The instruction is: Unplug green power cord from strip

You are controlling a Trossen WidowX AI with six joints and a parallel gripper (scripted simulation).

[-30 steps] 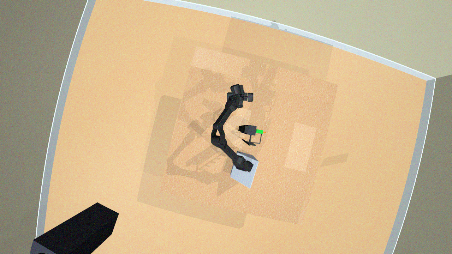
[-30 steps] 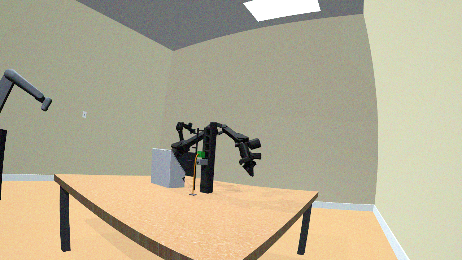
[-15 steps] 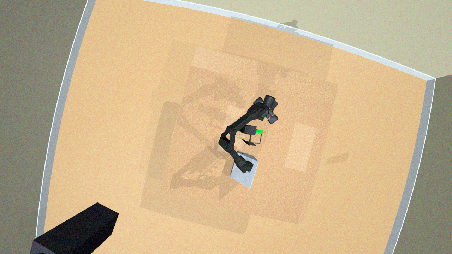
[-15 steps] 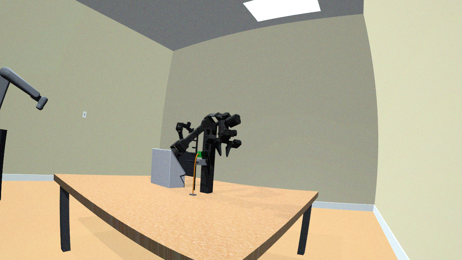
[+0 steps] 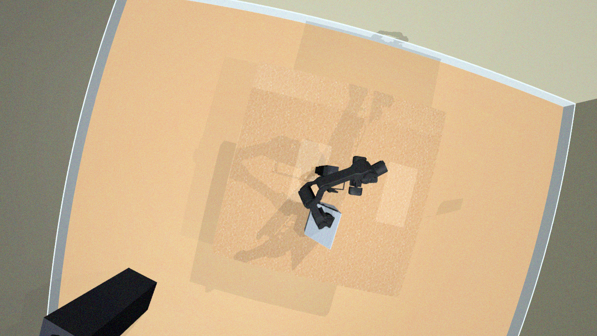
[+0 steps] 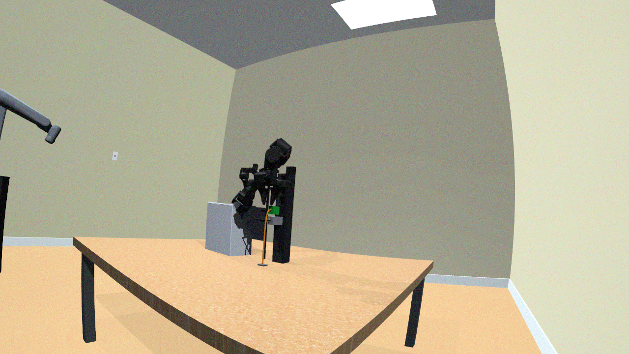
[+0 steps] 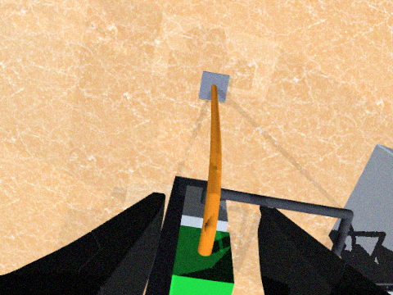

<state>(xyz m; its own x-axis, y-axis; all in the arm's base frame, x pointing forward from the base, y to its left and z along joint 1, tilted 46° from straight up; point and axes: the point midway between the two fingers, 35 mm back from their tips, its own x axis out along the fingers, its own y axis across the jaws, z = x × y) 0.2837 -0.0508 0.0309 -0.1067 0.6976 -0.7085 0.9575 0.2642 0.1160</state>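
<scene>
The green plug lies 7 cm to the left of my gripper tip, 2 cm behind it and 1 cm below it.
</scene>
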